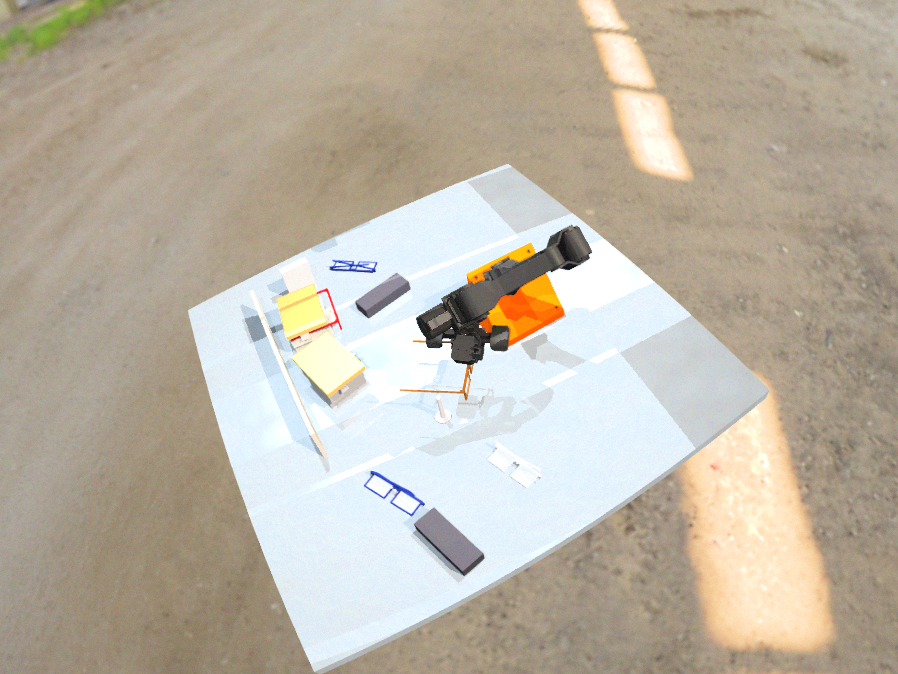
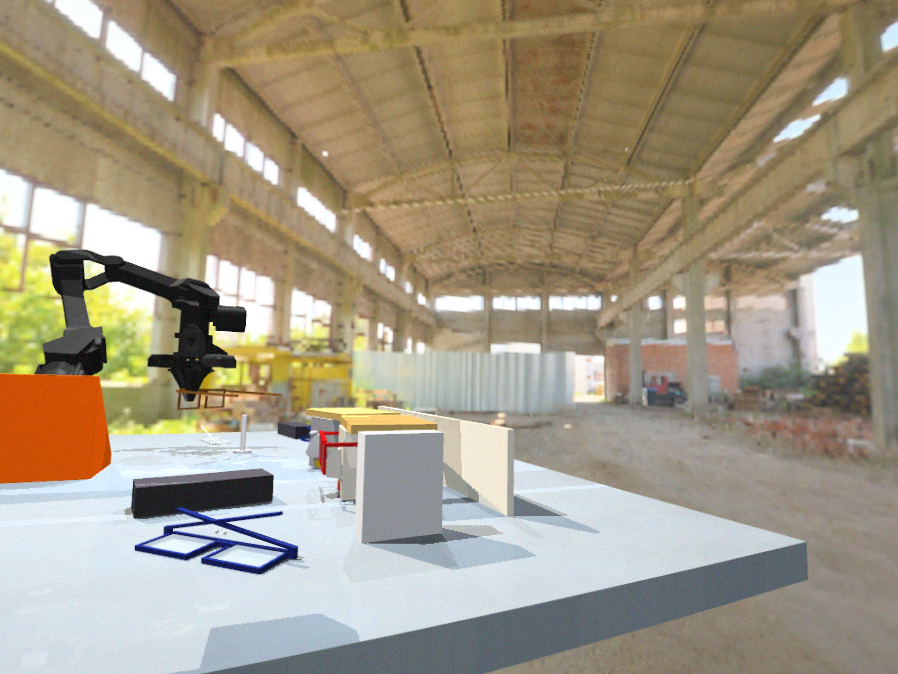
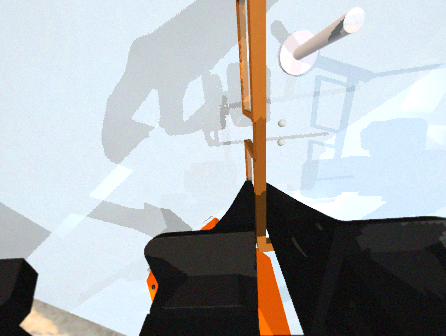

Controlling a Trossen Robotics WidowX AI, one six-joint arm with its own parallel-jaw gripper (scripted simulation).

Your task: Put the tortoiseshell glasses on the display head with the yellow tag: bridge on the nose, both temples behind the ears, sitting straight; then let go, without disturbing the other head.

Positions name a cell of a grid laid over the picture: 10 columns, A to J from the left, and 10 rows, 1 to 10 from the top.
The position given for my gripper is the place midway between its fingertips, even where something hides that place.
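Image 1 has a white block (image 1: D5) and my gripper (image 1: F6). In image 2 you get my gripper again (image 2: C6), the white block (image 2: E8), a cream board (image 2: F7), a display head (image 2: D7). Then there's a white peg stand (image 3: G2) along with my gripper (image 3: F6), but the white block is out of frame in image 3.
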